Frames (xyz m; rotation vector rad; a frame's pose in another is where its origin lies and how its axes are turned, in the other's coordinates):
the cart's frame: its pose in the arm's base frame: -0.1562 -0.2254 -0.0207 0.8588 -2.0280 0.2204
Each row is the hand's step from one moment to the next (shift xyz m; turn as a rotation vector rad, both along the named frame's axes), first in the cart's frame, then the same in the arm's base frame.
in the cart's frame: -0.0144 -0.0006 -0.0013 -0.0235 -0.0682 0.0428
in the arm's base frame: 0.0064 0.0072 -0.0108 0.0239 -0.0588 -0.0549
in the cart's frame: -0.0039 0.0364 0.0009 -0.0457 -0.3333 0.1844
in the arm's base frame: -0.0228 0.0286 0.0024 0.1086 -0.3096 -0.1988
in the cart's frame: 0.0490 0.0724 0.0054 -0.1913 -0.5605 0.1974
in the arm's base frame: -0.0681 0.0274 0.0477 0.2993 -0.4133 -0.3596
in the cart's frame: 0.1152 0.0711 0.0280 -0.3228 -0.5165 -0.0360
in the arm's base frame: -0.1062 -0.0162 0.0870 0.4747 -0.2097 -0.3208
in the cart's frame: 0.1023 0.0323 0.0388 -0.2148 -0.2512 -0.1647
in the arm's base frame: -0.0837 -0.0437 0.0640 0.3505 -0.0065 -0.1161
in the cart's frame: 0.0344 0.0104 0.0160 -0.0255 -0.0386 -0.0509
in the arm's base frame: -0.0298 -0.0164 0.0197 0.0684 0.0070 0.0031
